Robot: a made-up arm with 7 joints. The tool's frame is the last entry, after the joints.
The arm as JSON. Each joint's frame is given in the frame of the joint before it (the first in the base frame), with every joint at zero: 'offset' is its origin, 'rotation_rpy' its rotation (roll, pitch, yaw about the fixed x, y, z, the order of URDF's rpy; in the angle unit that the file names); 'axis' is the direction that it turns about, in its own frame. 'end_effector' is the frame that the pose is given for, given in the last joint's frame.
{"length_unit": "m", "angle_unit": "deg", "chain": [
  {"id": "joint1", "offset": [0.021, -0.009, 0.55], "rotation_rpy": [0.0, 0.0, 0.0], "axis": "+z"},
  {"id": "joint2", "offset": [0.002, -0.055, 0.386], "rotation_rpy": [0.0, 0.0, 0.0], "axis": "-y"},
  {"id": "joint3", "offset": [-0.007, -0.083, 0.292], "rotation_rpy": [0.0, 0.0, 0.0], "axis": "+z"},
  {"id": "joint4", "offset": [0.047, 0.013, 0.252], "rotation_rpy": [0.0, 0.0, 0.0], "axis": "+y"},
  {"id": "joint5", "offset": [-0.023, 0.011, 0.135], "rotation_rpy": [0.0, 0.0, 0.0], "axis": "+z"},
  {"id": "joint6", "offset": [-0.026, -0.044, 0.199], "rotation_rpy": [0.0, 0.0, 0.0], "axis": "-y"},
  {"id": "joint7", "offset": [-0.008, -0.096, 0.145], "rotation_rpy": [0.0, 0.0, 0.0], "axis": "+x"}
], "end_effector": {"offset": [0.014, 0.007, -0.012], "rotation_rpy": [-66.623, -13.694, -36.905]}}
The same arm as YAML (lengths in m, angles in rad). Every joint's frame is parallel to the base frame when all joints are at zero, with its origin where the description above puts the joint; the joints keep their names.
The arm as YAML. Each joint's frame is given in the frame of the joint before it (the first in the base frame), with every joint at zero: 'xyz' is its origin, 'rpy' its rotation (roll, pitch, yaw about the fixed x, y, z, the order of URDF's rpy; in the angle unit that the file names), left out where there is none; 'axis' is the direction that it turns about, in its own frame. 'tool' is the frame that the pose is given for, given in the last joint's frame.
units:
  length: m
  angle: rad
joints:
  - name: joint1
    type: revolute
    origin:
      xyz: [0.021, -0.009, 0.55]
    axis: "+z"
  - name: joint2
    type: revolute
    origin:
      xyz: [0.002, -0.055, 0.386]
    axis: "-y"
  - name: joint3
    type: revolute
    origin:
      xyz: [-0.007, -0.083, 0.292]
    axis: "+z"
  - name: joint4
    type: revolute
    origin:
      xyz: [0.047, 0.013, 0.252]
    axis: "+y"
  - name: joint5
    type: revolute
    origin:
      xyz: [-0.023, 0.011, 0.135]
    axis: "+z"
  - name: joint6
    type: revolute
    origin:
      xyz: [-0.026, -0.044, 0.199]
    axis: "-y"
  - name: joint7
    type: revolute
    origin:
      xyz: [-0.008, -0.096, 0.145]
    axis: "+x"
tool:
  origin:
    xyz: [0.014, 0.007, -0.012]
    rpy: [-1.1628, -0.239, -0.6441]

